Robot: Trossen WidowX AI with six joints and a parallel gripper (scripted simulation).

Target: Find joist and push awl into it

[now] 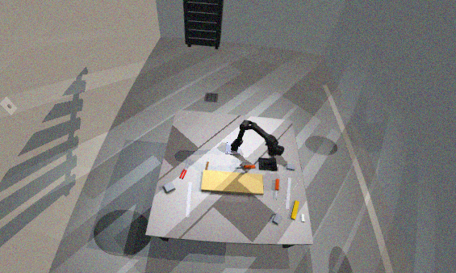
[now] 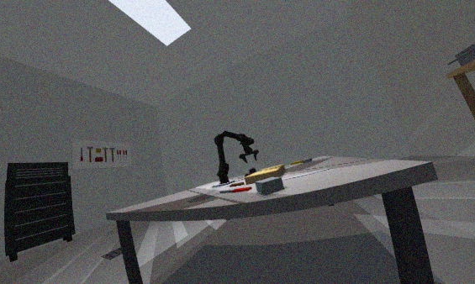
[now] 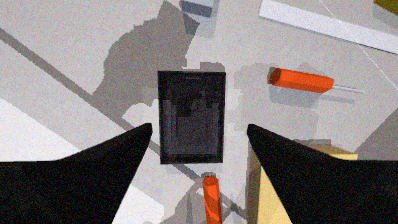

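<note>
Right now my gripper tip is 55 cm to the left of the awl, 13 cm short of it and 12 cm above it. From my gripper tip the other things lie so: black tray (11 cm below, 1 cm to the right, 1 cm behind); yellow bar (37 cm ahead, 28 cm to the left, 12 cm below); black stud finder (8 cm below, 1 cm behind).
</note>
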